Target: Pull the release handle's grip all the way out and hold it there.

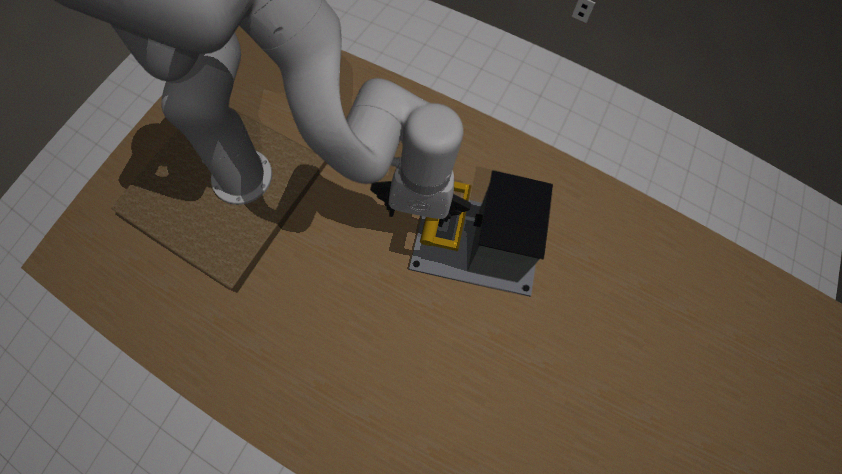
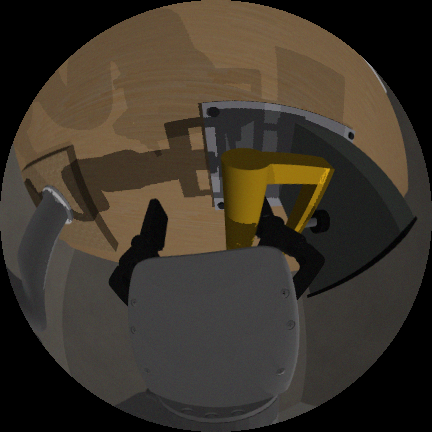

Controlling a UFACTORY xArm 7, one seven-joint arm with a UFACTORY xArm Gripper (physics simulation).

Scene:
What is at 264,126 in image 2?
A grey base plate.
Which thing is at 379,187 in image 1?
My gripper.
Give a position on a grey base plate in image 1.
432,260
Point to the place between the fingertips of my gripper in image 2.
At 203,200

